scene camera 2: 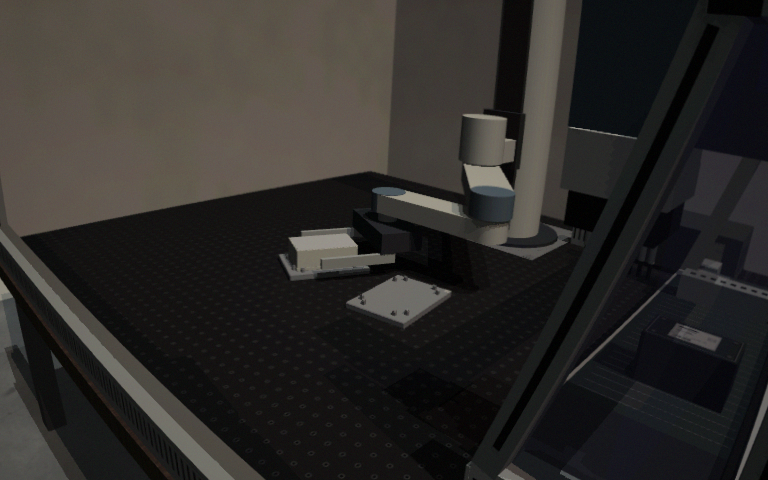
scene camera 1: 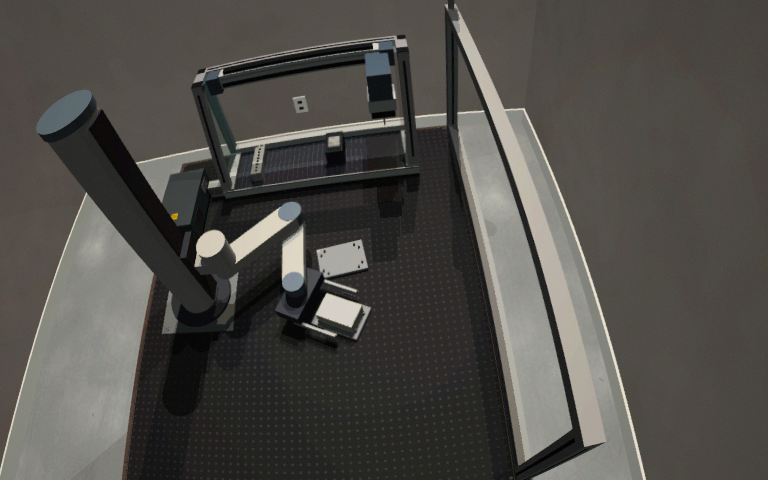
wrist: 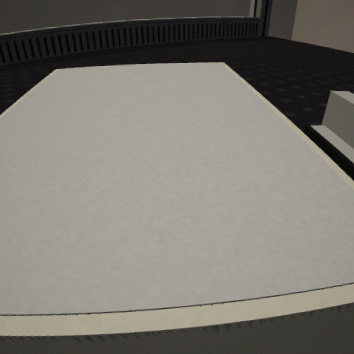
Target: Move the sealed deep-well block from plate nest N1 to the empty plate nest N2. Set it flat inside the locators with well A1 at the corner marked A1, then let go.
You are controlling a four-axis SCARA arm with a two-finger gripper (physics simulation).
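Seen in the pictures: gripper, fingertip midpoint: [scene camera 2: 310, 249] [scene camera 1: 346, 314] [wrist: 140, 117]; arm's base at its link origin: [scene camera 2: 508, 235] [scene camera 1: 201, 297].
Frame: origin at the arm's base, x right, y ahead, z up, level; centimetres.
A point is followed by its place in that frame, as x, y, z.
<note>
The sealed deep-well block [scene camera 1: 338, 311] @(13.4, 52.9, 6.7) [scene camera 2: 322, 253] @(9.6, 55.9, 5.7) [wrist: 170, 175] @(11.9, 49.5, 6.7), a cream box with a pale flat top, sits on plate nest N1 [scene camera 1: 360, 328] @(18.0, 59.1, 2.4) [scene camera 2: 301, 275] @(10.0, 60.9, 2.3). My gripper [scene camera 1: 346, 313] @(14.0, 55.3, 5.3) [scene camera 2: 312, 247] @(14.0, 55.3, 5.3) is open. Its two long pale fingers are lowered to the block's level, one along each side, with a gap showing in scene camera 1. In the wrist view part of one finger shows at the right edge. Plate nest N2 [scene camera 1: 342, 258] @(-9.2, 54.1, 2.5) [scene camera 2: 399, 300] @(-10.1, 55.1, 2.5), a light plate with small locators at its corners, bears nothing. The A1 marks cannot be made out.
The arm's column [scene camera 1: 135, 209] @(5.0, 5.5, 57.1) [scene camera 2: 543, 113] @(-6.9, 2.8, 32.9) stands behind the gripper. A framed gantry [scene camera 1: 407, 101] @(-52.8, 82.8, 32.7) [scene camera 2: 611, 226] @(-54.1, 85.0, 33.4) holds a dark box [scene camera 1: 334, 148] @(-53.4, 53.2, 13.2) [scene camera 2: 688, 362] on its bed. A dark grey box [scene camera 1: 184, 198] @(-39.0, -9.3, 12.8) stands beside the gantry. A tall framed panel [scene camera 1: 526, 198] @(21.2, 101.6, 62.0) runs along the far side.
</note>
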